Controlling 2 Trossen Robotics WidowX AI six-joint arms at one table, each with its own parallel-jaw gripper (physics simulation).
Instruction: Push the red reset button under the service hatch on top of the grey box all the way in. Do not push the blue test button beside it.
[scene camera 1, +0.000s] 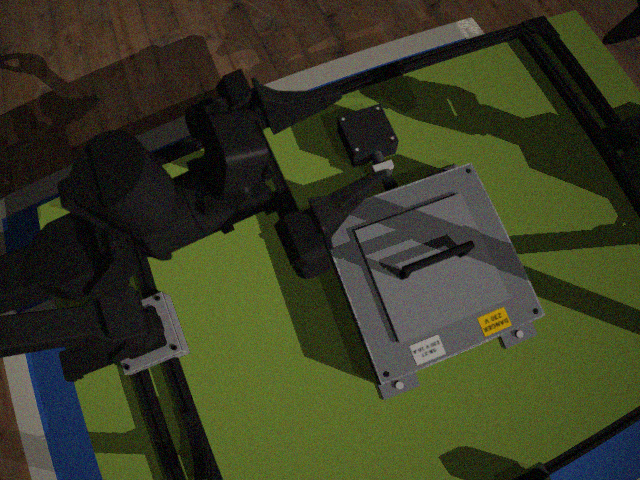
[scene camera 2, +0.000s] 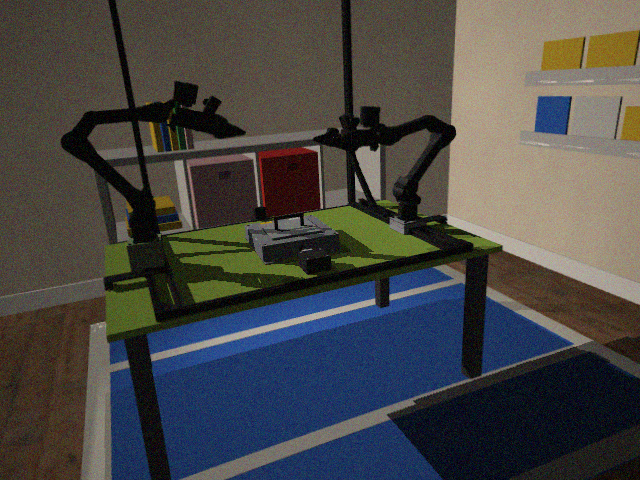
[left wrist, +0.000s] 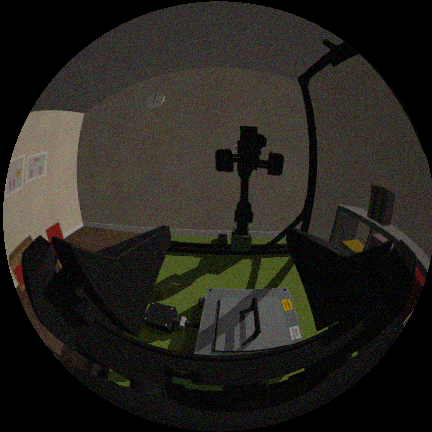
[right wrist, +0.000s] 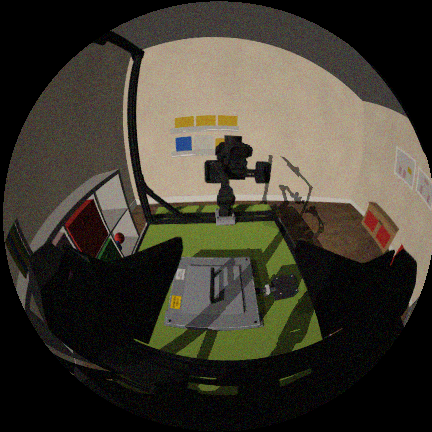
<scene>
The left gripper (scene camera 1: 363, 131) is open, holding nothing. The right gripper (scene camera 2: 243, 131) is open and holds nothing.
</scene>
